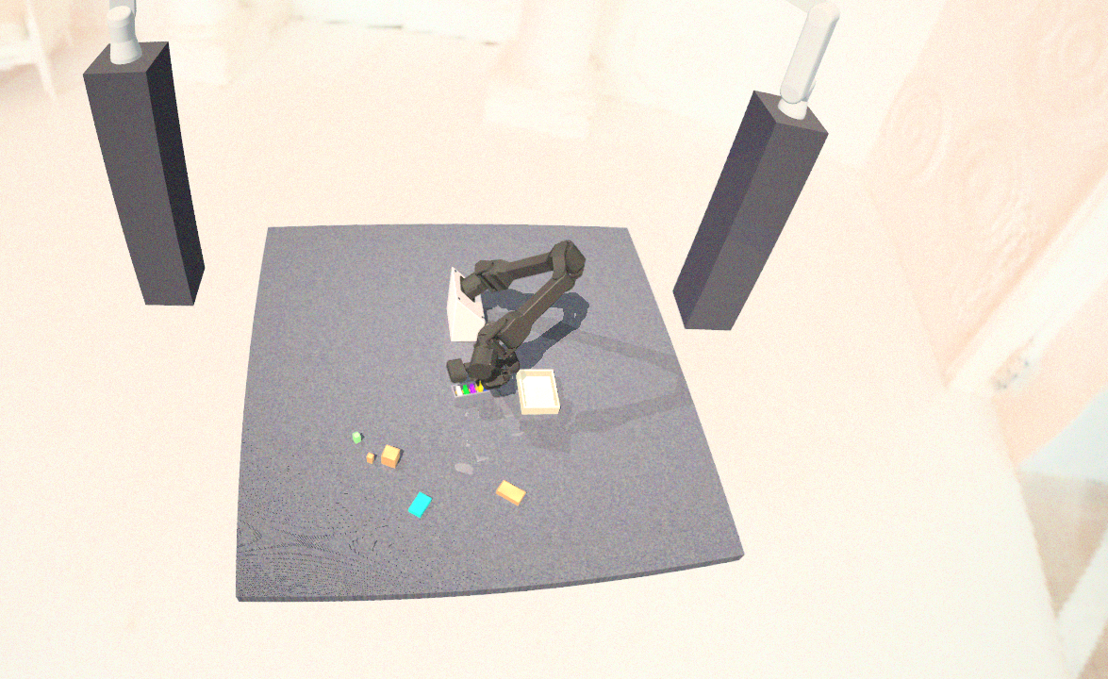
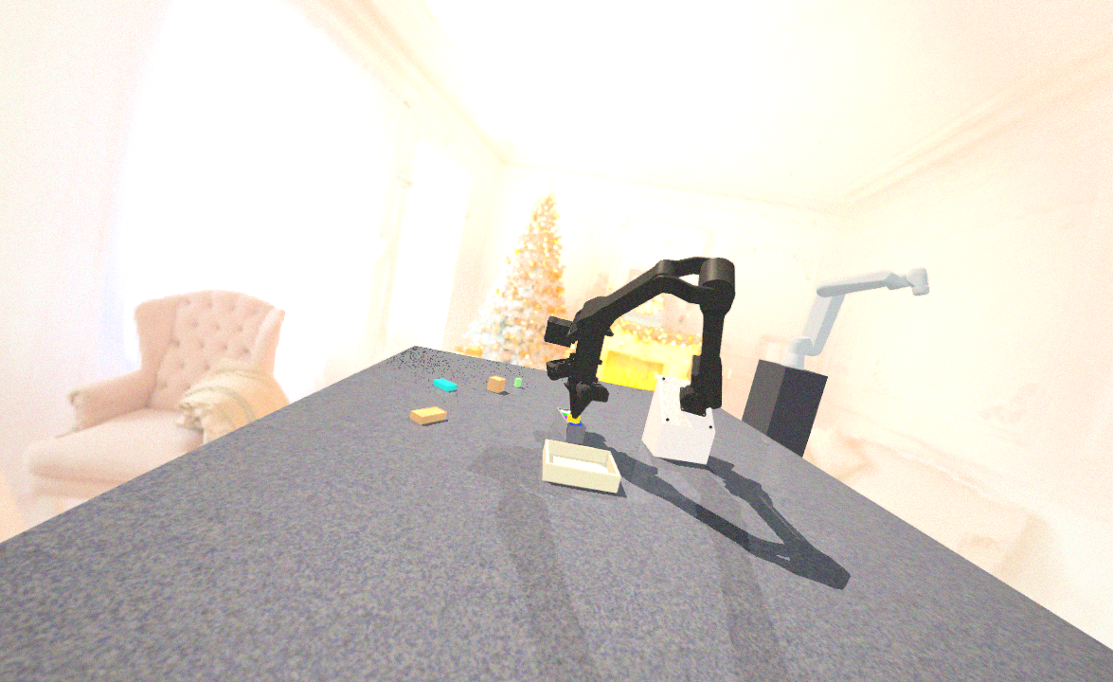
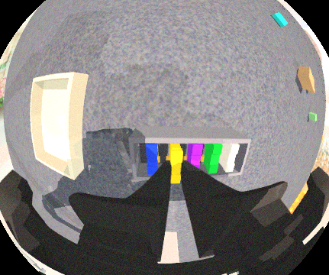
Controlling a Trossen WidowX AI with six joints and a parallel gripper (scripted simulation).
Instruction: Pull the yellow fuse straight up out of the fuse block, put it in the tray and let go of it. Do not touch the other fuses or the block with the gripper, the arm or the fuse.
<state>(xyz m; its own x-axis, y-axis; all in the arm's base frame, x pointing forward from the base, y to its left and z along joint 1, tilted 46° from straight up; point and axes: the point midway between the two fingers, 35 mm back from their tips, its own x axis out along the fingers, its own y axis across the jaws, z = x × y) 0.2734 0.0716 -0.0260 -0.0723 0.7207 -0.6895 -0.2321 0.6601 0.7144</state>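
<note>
Now: the tray 10 mm behind my gripper tip, 170 mm to the left of it and 40 mm below it. From my gripper tip the other things lie so: yellow fuse 10 mm below.
</note>
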